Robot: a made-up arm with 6 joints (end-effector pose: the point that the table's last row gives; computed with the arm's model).
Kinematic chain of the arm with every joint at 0, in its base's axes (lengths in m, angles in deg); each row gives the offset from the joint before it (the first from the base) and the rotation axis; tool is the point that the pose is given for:
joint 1: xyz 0 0 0.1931 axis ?
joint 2: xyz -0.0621 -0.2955 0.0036 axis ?
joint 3: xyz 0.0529 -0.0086 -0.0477 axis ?
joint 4: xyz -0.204 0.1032 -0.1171 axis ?
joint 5: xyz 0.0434 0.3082 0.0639 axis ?
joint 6: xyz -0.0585 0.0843 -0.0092 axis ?
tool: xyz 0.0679 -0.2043 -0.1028
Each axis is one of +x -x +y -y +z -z.
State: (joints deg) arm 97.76 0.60 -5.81 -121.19 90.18 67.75
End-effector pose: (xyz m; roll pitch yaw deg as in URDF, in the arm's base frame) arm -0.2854 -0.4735 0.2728 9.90 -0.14 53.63
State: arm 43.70 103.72 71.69 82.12 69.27 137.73
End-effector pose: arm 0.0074 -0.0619 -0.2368 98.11 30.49 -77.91
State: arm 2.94 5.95 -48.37 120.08 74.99 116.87
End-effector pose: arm -0.1392 -0.3049 0.5232 -91.00 34.16 151.04
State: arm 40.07 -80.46 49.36 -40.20 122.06 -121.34
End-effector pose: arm 0.5961 0.1596 0.2570 -31.34 22.67 72.62
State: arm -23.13 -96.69 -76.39 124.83 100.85 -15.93
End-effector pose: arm 0.1382 -0.2117 0.1548 179.75 -0.67 20.98
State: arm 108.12 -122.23 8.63 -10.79 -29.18 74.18
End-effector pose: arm 0.5368 -0.4130 0.4050 -111.64 -10.64 150.19
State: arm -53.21 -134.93 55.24 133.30 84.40 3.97
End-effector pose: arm -0.0895 -0.2496 0.1537 -98.61 16.71 117.95
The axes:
joint 1: +y
joint 2: -x
joint 3: -z
joint 4: +x
joint 5: -y
joint 6: -z

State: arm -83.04 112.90 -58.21 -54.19 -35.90 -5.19
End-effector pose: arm -0.2494 -0.5829 -0.0502 -123.07 -48.12 -57.48
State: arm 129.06 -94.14 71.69 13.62 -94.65 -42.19
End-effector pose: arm 0.1340 -0.1723 -0.2724 -54.85 55.01 111.05
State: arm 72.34 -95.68 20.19 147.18 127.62 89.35
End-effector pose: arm -0.1443 -0.3526 0.1160 40.49 0.84 27.97
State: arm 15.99 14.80 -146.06 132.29 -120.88 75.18
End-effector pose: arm 0.2113 -0.1636 -0.0949 56.46 14.40 -116.36
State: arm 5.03 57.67 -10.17 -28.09 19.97 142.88
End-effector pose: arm -0.4895 -0.5044 -0.3948 76.13 -47.44 -145.67
